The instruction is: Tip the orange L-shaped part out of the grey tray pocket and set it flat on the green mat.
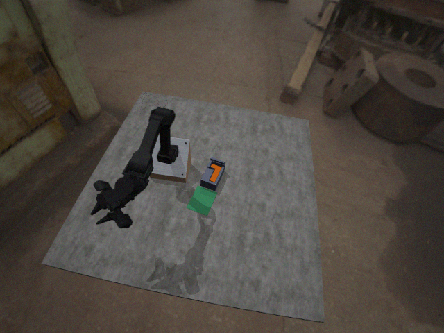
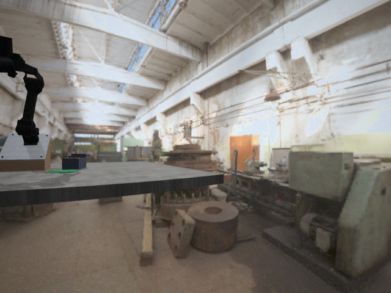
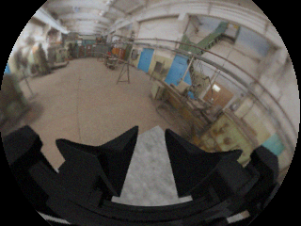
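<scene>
Now: the orange L-shaped part 46 cm to the left of my gripper tip, 39 cm ahead of it and 31 cm below it. From my gripper tip the other things lie so: tray (45 cm to the left, 38 cm below, 38 cm ahead); green mat (38 cm below, 34 cm ahead, 30 cm to the left).
</scene>
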